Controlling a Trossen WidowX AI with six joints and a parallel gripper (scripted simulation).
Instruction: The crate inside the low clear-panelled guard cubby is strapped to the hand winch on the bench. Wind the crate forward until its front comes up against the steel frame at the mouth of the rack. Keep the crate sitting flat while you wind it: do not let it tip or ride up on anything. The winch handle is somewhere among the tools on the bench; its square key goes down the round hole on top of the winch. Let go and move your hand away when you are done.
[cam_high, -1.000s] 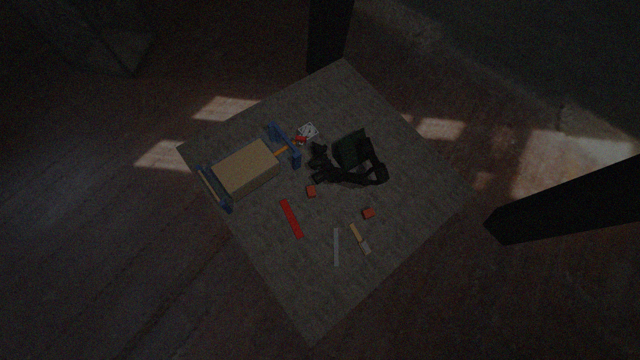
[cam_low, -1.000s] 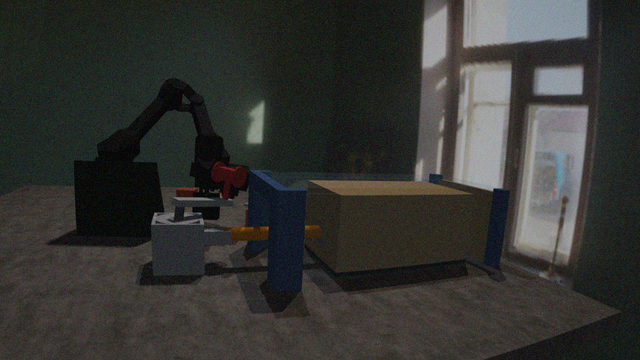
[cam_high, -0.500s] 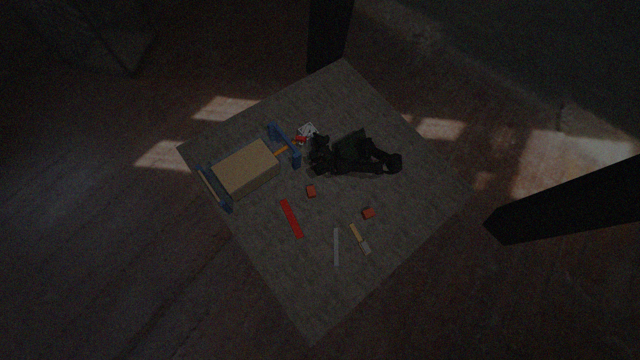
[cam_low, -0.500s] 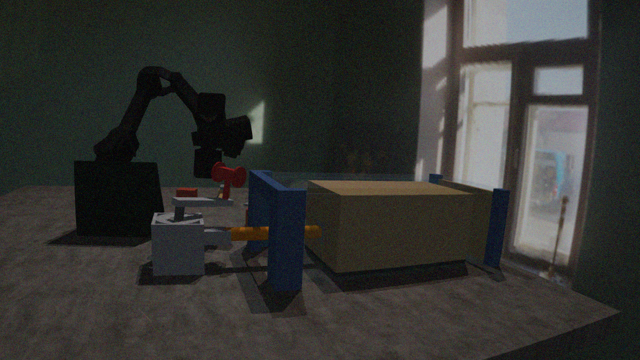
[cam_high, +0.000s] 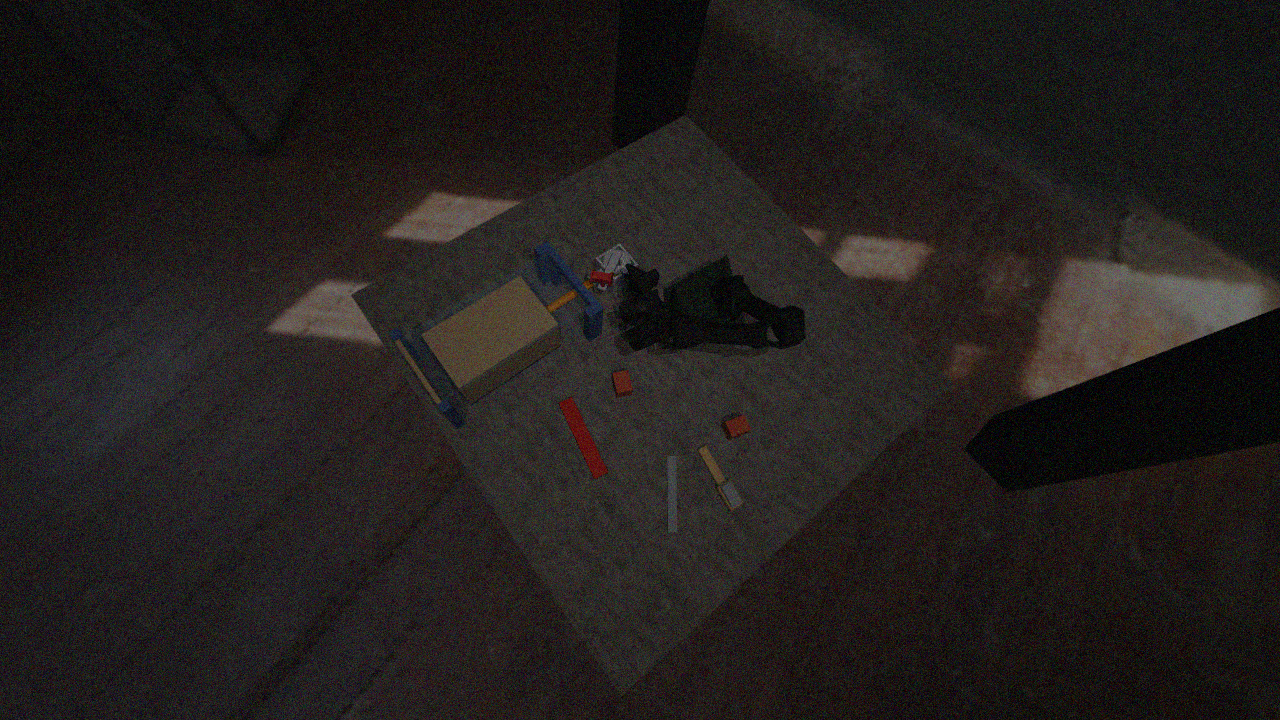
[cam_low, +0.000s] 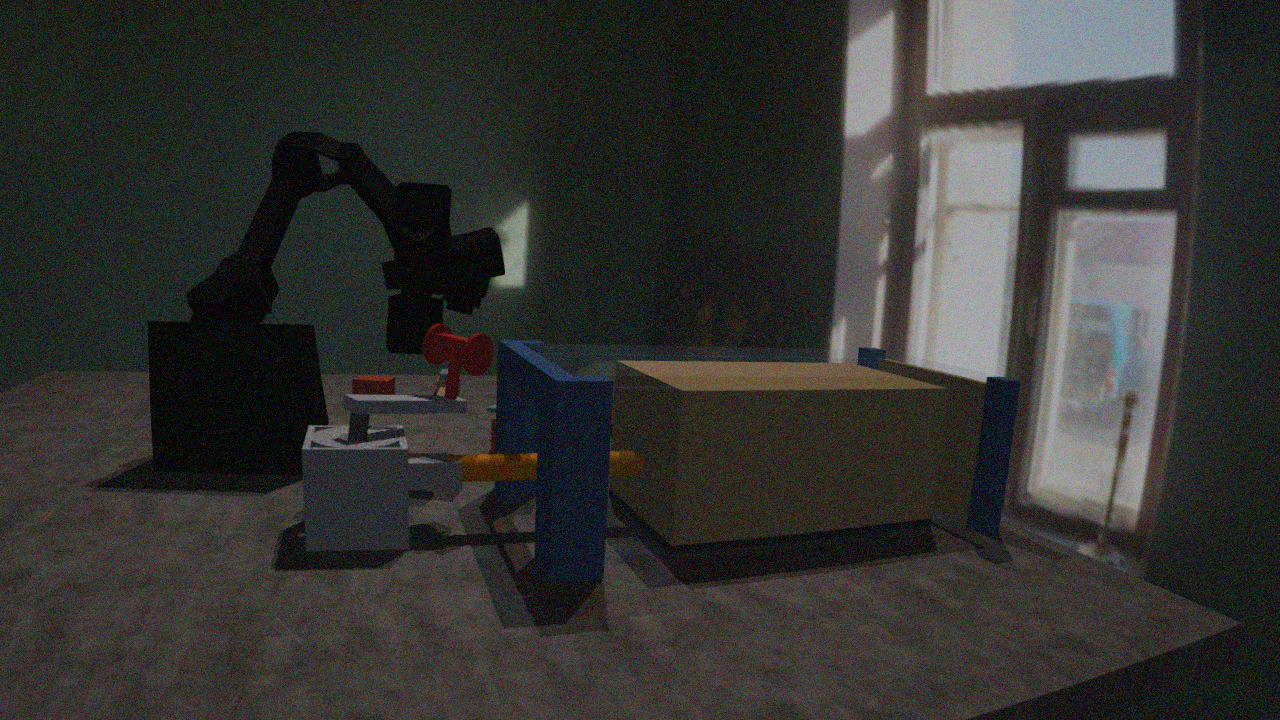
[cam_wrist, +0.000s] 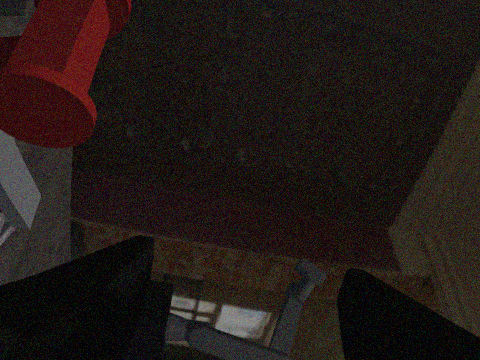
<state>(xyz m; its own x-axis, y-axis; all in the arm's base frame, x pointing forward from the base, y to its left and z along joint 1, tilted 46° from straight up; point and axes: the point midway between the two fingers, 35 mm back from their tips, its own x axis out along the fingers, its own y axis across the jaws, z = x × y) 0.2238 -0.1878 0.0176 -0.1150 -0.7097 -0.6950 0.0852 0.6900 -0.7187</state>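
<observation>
Right now the crank handle is 110 mm below my gripper tip and 70 mm to the right of it. Round my gripper tip: blue frame 130 mm below, 100 mm to the right, 100 mm ahead; grey winch 200 mm below, 110 mm to the right, 80 mm behind; red knob 90 mm below, 50 mm to the right, 40 mm ahead.
</observation>
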